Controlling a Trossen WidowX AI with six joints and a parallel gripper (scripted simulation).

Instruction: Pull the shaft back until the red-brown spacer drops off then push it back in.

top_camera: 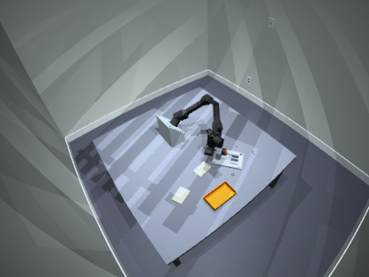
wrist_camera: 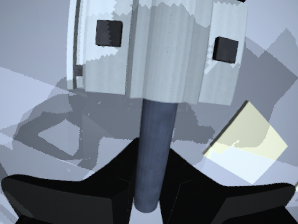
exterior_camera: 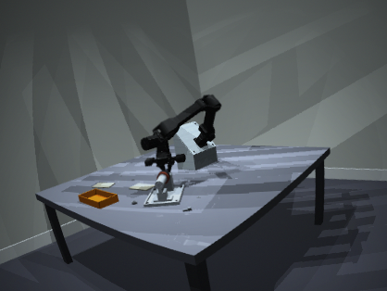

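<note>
My gripper tip is now 60 mm short of the blue-grey shaft, 50 mm to the right of it and 30 mm below it. Also, from my gripper tip: red-brown spacer (90 mm ahead, 70 mm to the left, 30 mm above); then orange tray (320 mm ahead, 180 mm to the right, 40 mm below).
</note>
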